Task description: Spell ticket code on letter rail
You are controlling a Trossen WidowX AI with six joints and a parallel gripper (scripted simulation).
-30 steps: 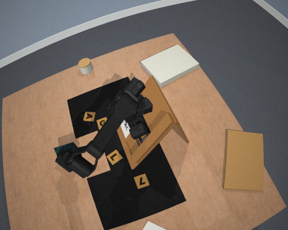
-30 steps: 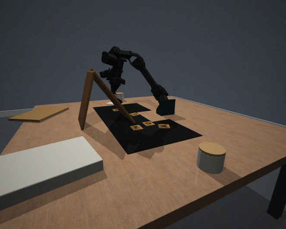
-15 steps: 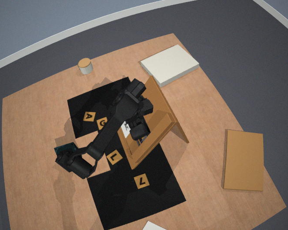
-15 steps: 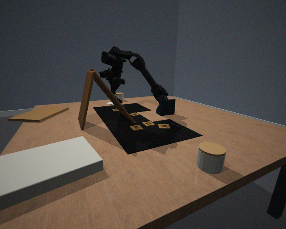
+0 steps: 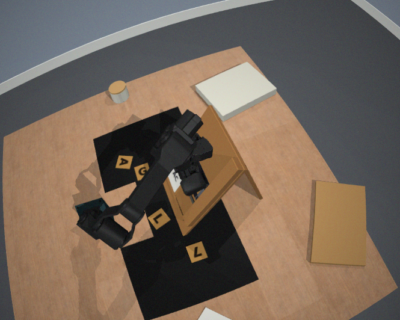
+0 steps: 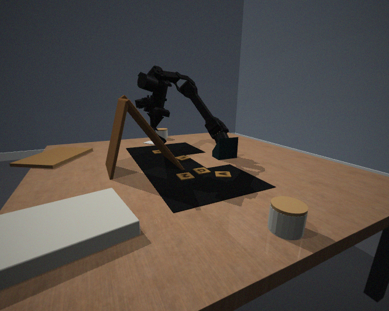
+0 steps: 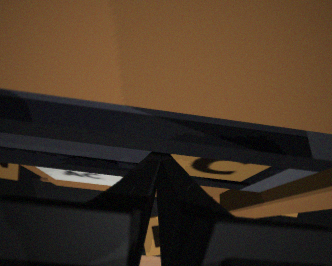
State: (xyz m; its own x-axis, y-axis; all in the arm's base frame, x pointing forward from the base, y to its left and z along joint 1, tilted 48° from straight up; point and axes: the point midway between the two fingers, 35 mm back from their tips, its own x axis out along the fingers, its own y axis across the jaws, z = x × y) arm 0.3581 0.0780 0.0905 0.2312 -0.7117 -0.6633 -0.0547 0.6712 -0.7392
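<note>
Right now the tile is 80 mm behind my gripper tip, 200 mm to the left of it and 150 mm below it. The rest, counted from my gripper tip: white ticket 50 mm behind, 70 mm to the left, 90 mm below; flat tan panel 420 mm ahead, 280 mm to the right, 150 mm below; black mat 160 mm behind, 30 mm to the left, 160 mm below.
</note>
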